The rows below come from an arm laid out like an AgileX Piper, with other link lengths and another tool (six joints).
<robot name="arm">
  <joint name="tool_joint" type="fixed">
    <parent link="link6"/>
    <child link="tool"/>
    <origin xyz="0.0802 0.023 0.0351" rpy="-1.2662 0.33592 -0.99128"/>
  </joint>
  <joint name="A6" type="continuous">
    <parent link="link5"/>
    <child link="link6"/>
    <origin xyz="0.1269 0 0.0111"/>
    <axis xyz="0.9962 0 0.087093"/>
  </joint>
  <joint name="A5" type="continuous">
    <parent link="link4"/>
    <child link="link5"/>
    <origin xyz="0 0 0"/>
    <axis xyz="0 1 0"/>
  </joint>
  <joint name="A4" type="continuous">
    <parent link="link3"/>
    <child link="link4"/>
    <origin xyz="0.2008 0 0.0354"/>
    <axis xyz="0.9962 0 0.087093"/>
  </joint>
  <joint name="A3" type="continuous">
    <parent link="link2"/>
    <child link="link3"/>
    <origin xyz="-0.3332 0 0.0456"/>
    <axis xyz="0 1 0"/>
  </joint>
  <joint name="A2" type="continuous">
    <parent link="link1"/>
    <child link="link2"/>
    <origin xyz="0 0 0"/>
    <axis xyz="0 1 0"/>
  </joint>
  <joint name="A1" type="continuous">
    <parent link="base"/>
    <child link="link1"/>
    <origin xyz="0 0 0.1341"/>
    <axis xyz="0 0 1"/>
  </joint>
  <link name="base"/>
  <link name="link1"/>
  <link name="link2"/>
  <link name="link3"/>
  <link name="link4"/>
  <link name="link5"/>
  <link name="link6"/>
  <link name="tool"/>
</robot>
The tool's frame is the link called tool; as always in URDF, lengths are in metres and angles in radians. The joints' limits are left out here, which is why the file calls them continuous.
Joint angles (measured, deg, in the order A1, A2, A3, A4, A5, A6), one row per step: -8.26, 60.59, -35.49, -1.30, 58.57, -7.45; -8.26, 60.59, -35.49, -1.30, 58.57, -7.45; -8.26, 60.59, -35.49, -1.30, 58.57, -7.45; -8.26, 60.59, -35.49, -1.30, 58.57, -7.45; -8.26, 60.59, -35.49, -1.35, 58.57, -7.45; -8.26, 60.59, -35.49, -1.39, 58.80, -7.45; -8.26, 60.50, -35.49, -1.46, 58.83, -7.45; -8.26, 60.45, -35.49, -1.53, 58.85, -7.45; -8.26, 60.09, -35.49, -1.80, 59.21, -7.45; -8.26, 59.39, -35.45, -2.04, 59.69, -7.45; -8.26, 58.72, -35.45, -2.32, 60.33, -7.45; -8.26, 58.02, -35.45, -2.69, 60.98, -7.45; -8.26, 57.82, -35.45, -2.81, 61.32, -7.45; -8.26, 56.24, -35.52, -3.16, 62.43, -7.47; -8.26, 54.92, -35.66, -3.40, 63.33, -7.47; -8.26, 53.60, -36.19, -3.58, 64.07, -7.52; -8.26, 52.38, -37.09, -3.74, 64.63, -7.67; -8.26, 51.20, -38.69, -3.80, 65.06, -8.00
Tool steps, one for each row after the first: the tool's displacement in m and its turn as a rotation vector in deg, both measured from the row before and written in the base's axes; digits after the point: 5 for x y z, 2 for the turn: 0.00000, 0.00000, 0.00000, 0.00, 0.00, 0.00; 0.00000, 0.00000, 0.00000, 0.00, 0.00, 0.00; 0.00000, 0.00000, 0.00000, 0.00, 0.00, 0.00; -0.00003, -0.00014, -0.00002, -0.05, 0.01, 0.02; -0.00082, -0.00001, -0.00028, -0.01, 0.23, 0.01; -0.00023, -0.00018, 0.00016, -0.07, -0.05, 0.02; -0.00016, -0.00019, 0.00007, -0.07, -0.02, 0.02; -0.00176, -0.00057, 0.00035, -0.25, 0.04, 0.08; -0.00269, -0.00036, 0.00083, -0.26, -0.15, 0.06; -0.00307, -0.00045, 0.00071, -0.27, 0.01, 0.07; -0.00319, -0.00072, 0.00071, -0.36, 0.00, 0.09; -0.00146, -0.00019, 0.00001, -0.10, 0.16, 0.02; -0.00544, -0.00040, 0.00232, -0.43, -0.48, 0.06; -0.00413, -0.00026, 0.00224, -0.32, -0.52, 0.01; -0.00209, -0.00034, 0.00420, -0.35, -1.07, 0.05; -0.00013, -0.00050, 0.00600, -0.42, -1.51, 0.14; 0.00257, -0.00048, 0.00967, -0.49, -2.28, 0.30
